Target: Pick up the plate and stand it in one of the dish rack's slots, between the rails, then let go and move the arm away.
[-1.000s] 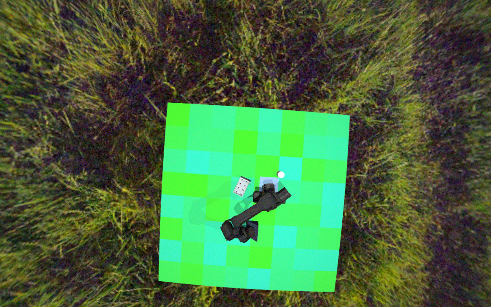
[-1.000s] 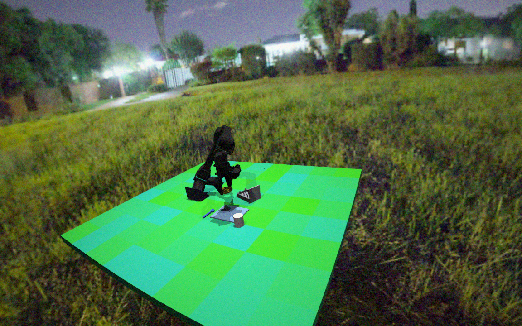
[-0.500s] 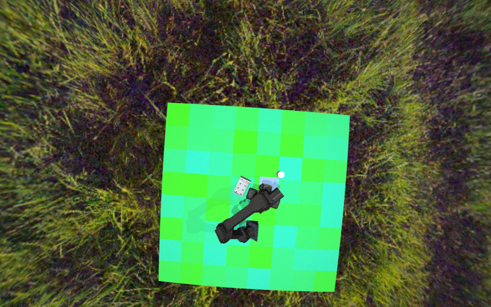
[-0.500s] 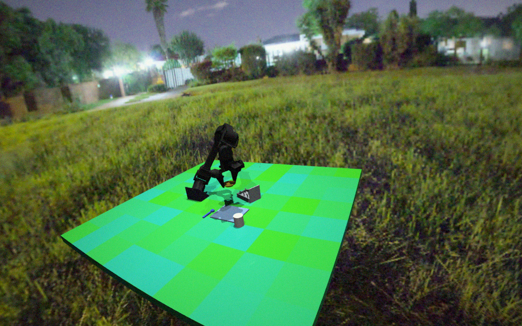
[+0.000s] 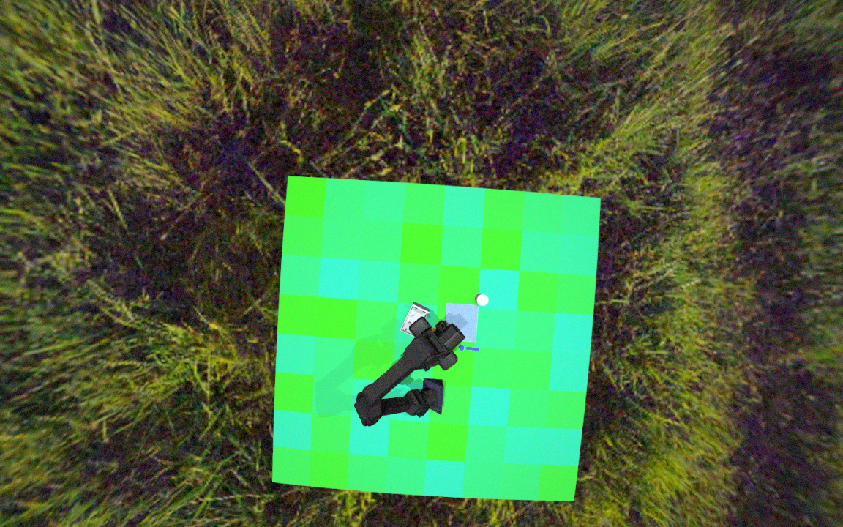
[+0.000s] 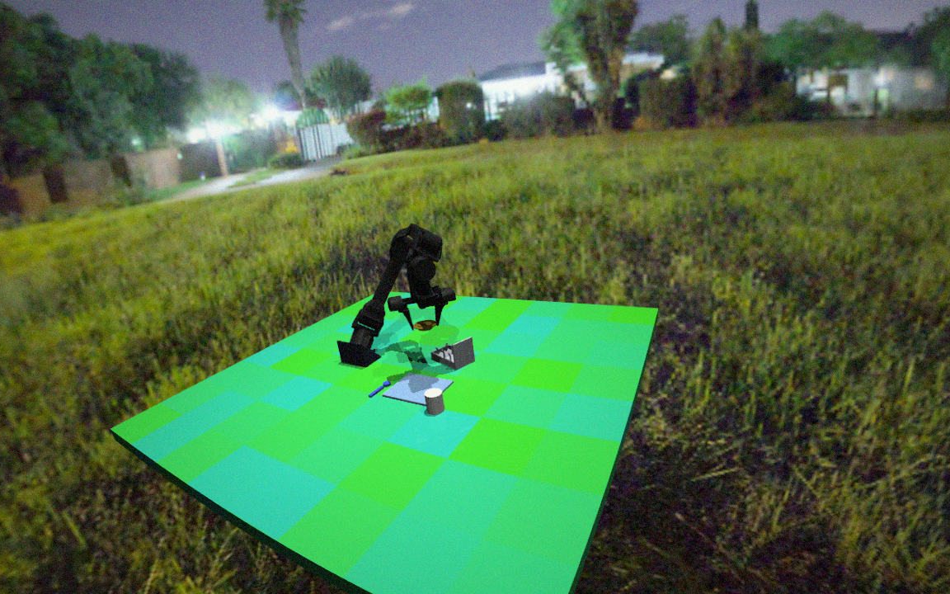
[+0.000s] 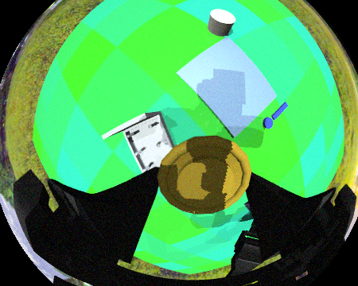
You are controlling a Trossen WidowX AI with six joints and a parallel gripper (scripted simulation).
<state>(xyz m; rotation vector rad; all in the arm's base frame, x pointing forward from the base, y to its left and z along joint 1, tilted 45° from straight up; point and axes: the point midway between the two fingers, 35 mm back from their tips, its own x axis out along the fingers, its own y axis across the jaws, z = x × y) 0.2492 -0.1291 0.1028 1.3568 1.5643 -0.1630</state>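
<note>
Right now my gripper tip is 4 cm short of the grey dish rack, 7 cm to the right of it and 11 cm above it. Also, from my gripper tip: blue spoon: 9 cm behind, 14 cm to the right, 13 cm below; pale blue mat: 1 cm ahead, 12 cm to the right, 13 cm below; yellow plate: 1 cm above.
</note>
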